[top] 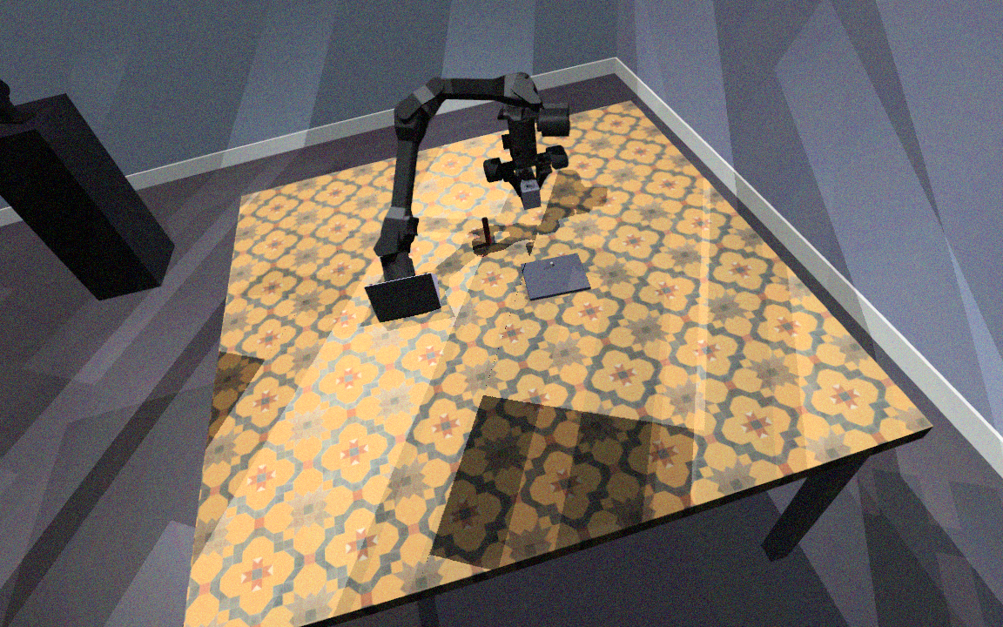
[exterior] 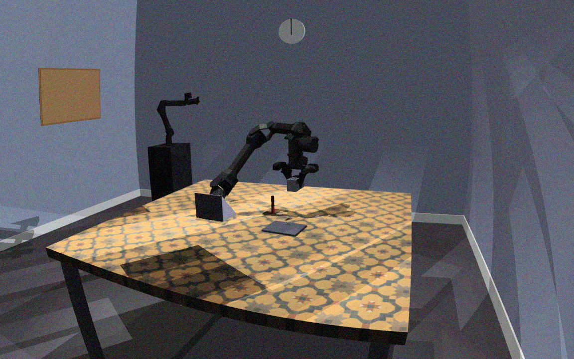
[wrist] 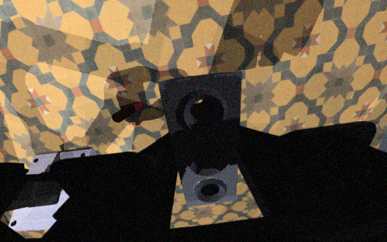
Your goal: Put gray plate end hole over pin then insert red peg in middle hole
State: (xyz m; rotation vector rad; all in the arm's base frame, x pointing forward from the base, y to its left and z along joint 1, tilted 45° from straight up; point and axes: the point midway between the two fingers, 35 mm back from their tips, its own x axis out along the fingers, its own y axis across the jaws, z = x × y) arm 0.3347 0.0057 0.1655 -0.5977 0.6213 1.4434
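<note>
Now: the flat square base 150 mm to the right of my gripper tip, 120 mm below it and 10 mm ahead of it. Also, from my gripper tip: red peg (110 mm behind, 90 mm below, 10 mm to the left); gray plate (30 mm above).
</note>
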